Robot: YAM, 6 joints.
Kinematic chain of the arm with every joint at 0, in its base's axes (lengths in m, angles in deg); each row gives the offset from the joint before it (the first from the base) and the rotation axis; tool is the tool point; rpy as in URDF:
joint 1: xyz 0 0 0.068 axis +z
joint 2: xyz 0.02 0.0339 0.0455 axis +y
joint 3: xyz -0.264 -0.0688 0 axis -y
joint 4: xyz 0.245 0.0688 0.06 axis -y
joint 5: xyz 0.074 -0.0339 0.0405 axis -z
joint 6: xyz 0.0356 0 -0.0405 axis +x
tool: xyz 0 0 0 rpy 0 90 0
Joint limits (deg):
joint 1: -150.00..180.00
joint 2: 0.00..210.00
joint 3: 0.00..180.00
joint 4: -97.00..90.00
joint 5: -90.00..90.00
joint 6: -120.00..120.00
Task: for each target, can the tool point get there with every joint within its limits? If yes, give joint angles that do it. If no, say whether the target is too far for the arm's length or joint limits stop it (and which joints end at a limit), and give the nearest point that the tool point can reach.
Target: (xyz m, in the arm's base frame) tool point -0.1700 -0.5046 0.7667
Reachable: no: too far | nearest point -0.1297 -0.3850 0.6059 | short by 0.204 m
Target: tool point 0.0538 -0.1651 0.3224
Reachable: yes | joints -76.18 45.05 23.06 54.87 -21.04 11.35
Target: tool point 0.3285 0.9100 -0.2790
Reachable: no: too far | nearest point 0.2031 0.5627 -0.1260 | short by 0.400 m
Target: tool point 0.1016 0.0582 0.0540
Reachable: yes | joints 40.22 108.61 24.34 -51.26 36.38 -69.58
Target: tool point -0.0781 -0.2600 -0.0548
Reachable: yes | joints -106.31 143.97 63.18 -42.73 3.19 60.40
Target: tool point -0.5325 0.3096 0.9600
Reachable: no: too far | nearest point -0.3288 0.1911 0.6252 | short by 0.409 m
